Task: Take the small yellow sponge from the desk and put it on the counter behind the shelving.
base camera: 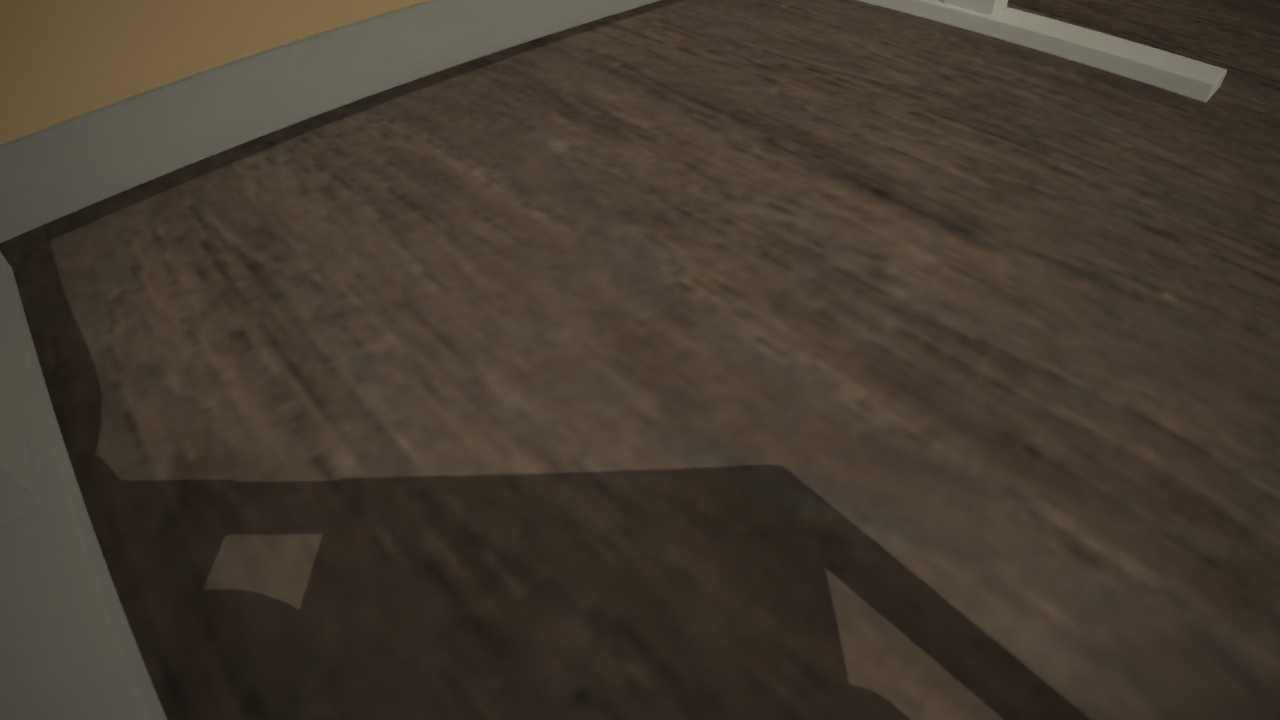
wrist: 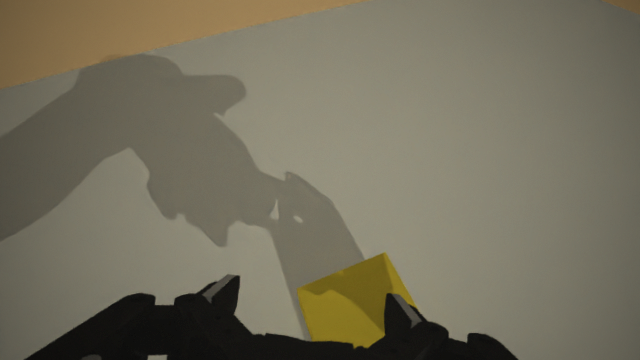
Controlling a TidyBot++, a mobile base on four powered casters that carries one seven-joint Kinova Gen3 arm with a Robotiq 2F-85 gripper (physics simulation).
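Places are measured from the arm's base along level axes (x back, y right, z up), in millimetres.
Where they show: gripper, fingertip midpoint: (wrist: 311, 301).
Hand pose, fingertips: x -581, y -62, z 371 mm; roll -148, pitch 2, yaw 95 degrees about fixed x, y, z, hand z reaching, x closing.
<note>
After its pixels a point has its place.
The yellow sponge (wrist: 345, 312) {x -579, y -41, z 369 mm} is on a pale grey flat surface (wrist: 475, 150) {x -779, y 86, z 324 mm} at the lower middle of the wrist view. My gripper (wrist: 311, 301) {x -581, y -62, z 371 mm} is wide open and holds nothing. The sponge shows between its fingers, nearer the right finger, which covers part of the sponge's right side. The sponge's lower end is hidden behind the gripper. Whether the fingers touch it, I cannot tell. The arm's shadow falls across the surface and onto the sponge. I cannot tell from the view whether this surface is the desk or the counter. The shelving cannot be made out.
In the base view, a tan wall (base camera: 179, 44) {x -871, y -495, z -272 mm} with a grey baseboard (base camera: 223, 107) {x -872, y -474, z -349 mm} runs along the upper left. A pale panel (base camera: 53, 537) stands at the left edge. A white floor bar (base camera: 1100, 49) lies at the upper right on the dark wood floor (base camera: 671, 313) {x -527, y 15, z -396 mm}.
</note>
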